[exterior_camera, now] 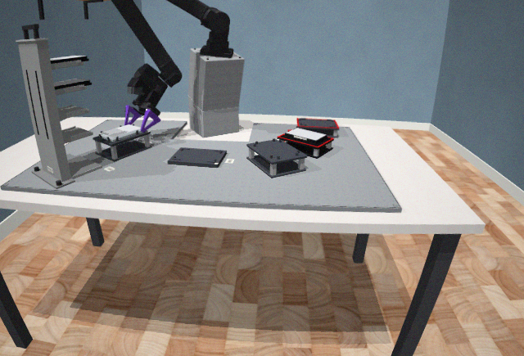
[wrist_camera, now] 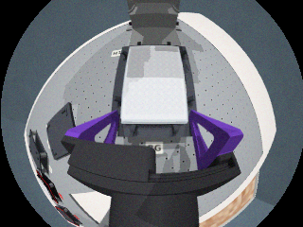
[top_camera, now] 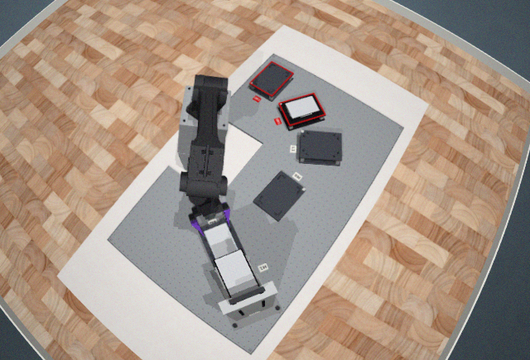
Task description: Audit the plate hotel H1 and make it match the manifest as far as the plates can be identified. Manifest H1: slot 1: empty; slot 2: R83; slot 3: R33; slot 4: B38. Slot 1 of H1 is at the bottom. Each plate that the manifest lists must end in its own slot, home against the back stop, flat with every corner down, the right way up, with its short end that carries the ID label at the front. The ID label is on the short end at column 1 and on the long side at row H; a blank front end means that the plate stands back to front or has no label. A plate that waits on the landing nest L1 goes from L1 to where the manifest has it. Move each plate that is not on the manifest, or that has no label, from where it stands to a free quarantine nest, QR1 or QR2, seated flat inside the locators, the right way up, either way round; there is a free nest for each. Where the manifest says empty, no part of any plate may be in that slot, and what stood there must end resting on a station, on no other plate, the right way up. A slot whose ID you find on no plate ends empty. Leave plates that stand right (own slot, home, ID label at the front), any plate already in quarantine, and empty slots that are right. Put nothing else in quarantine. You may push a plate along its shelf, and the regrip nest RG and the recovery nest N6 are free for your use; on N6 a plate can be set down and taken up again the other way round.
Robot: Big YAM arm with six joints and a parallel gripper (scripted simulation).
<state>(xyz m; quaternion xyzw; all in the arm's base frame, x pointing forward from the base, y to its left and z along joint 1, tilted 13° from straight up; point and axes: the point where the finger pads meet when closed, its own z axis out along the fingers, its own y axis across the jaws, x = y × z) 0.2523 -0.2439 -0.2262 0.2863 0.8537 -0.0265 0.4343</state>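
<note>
Now: hand 50 mm short of the white plate and 30 mm to the left of it. Also, from my hand: plate hotel H1: 270 mm ahead, 160 mm to the right, 130 mm above; then regrip nest RG: 50 mm ahead, 30 mm to the right, 10 mm below; then flat pad N6: 100 mm ahead, 250 mm to the left, 60 mm below.
</note>
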